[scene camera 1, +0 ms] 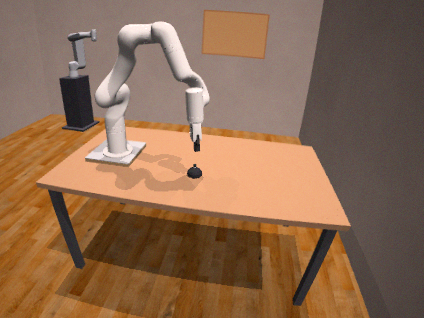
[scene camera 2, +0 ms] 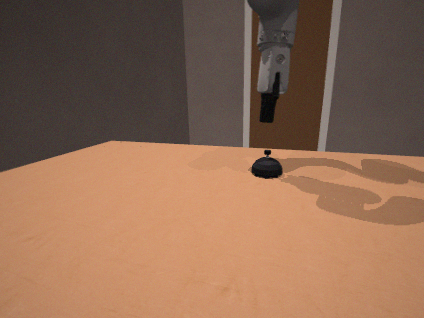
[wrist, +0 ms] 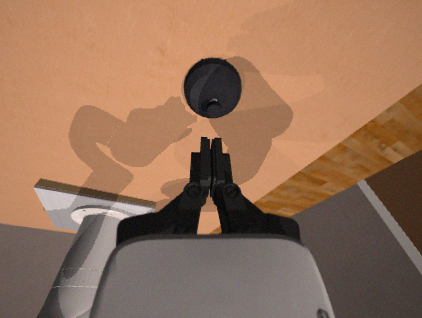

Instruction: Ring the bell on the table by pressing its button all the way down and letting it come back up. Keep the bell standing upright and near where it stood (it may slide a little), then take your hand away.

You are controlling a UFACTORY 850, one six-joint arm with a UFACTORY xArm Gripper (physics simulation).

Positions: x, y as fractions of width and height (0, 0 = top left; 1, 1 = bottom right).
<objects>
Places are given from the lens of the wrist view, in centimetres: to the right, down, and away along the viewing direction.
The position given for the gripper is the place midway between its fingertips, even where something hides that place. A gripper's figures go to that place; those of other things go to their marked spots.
gripper (wrist: 0.50, 0.47): 0, -1, 14
black dome-shaped bell (wrist: 0.50, 0.25): 0, -10, 20
</objects>
